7 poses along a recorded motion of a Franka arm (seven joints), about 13 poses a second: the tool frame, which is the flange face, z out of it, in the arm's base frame.
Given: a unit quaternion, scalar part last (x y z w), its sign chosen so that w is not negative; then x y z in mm.
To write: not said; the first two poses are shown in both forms.
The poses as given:
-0.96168 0.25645 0.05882 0.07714 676 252 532
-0.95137 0.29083 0.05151 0.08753 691 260 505
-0.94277 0.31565 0.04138 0.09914 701 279 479
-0.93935 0.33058 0.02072 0.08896 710 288 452
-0.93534 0.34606 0.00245 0.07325 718 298 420
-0.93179 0.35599 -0.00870 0.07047 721 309 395
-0.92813 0.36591 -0.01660 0.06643 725 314 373
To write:
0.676 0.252 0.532 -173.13 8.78 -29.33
0.691 0.260 0.505 -172.06 8.56 -33.40
0.701 0.279 0.479 -170.65 8.08 -36.36
0.710 0.288 0.452 -171.13 5.61 -38.34
0.718 0.298 0.420 -172.21 3.17 -40.39
0.721 0.309 0.395 -172.09 1.95 -41.68
0.725 0.314 0.373 -172.21 1.02 -42.96

